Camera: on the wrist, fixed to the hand. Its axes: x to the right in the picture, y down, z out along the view.
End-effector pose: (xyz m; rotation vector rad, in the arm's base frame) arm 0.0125 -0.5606 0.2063 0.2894 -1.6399 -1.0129
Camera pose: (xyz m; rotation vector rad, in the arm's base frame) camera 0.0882 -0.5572 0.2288 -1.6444 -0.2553 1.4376
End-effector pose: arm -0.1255 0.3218 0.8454 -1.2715 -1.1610 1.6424
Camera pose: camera -0.0599 0.3107 0.8027 1.0837 -1.2149 -0.8205
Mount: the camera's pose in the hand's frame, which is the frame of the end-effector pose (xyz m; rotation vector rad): -0.0127 0.0422 -0.0656 -0.0628 -0.1348 -3.1273
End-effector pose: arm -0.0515 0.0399 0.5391 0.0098 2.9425 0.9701
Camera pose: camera -0.0420 0.0346 0.6174 -2.4185 0.0027 -0.0026
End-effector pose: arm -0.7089 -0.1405 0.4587 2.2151 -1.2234 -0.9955
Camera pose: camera -0.6872 -0.1506 0.5340 -1.0935 -2.0407 0.6560
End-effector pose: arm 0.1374 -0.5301 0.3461 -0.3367 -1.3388 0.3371
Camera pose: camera 0.1973 -0.5002 0.3040 1.7570 -0.5622 -2.2152
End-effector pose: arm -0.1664 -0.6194 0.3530 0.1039 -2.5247 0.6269
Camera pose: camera -0.1323 -0.5527 0.3783 2.6326 0.0485 -0.7985
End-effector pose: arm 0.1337 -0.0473 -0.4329 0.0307 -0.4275 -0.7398
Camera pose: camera 0.1781 -0.0156 -0.4901 -0.4467 0.0469 2.3583
